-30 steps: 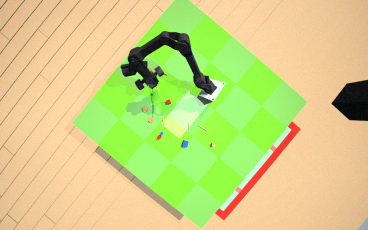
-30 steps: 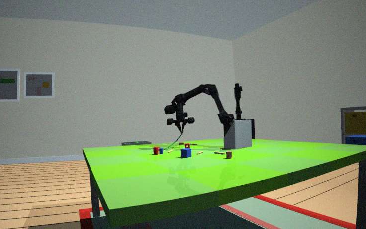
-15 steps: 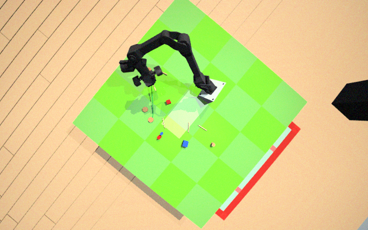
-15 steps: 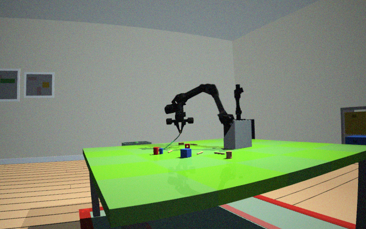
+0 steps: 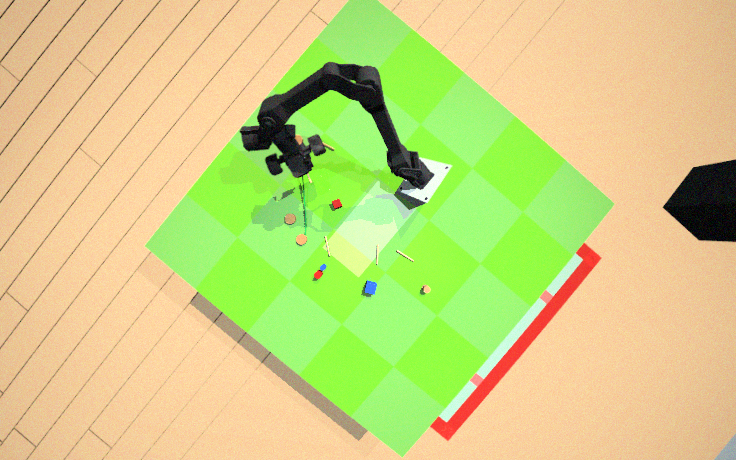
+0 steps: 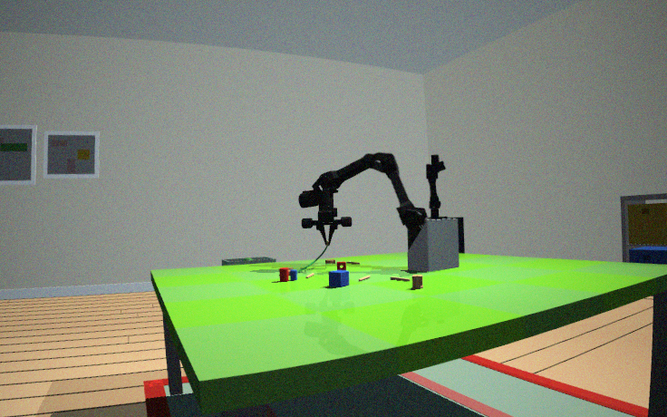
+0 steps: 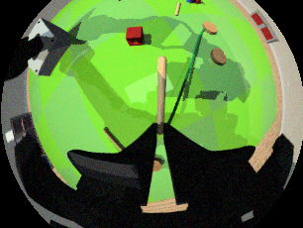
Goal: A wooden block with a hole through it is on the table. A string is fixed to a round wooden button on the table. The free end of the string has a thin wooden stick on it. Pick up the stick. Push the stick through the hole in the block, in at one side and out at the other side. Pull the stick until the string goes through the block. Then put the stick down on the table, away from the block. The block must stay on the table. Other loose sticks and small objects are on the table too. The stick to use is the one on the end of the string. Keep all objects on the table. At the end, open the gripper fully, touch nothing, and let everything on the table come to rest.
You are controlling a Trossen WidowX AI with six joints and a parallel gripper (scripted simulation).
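The red block lies 3 cm ahead of my gripper tip, 16 cm to the left of it and 6 cm below it. Also, from my gripper tip: red cylinder (28 cm ahead, 27 cm to the left, 6 cm below); thin wooden stick (1 cm ahead, 1 cm to the left); round wooden button (22 cm ahead, 14 cm to the left, 7 cm below).
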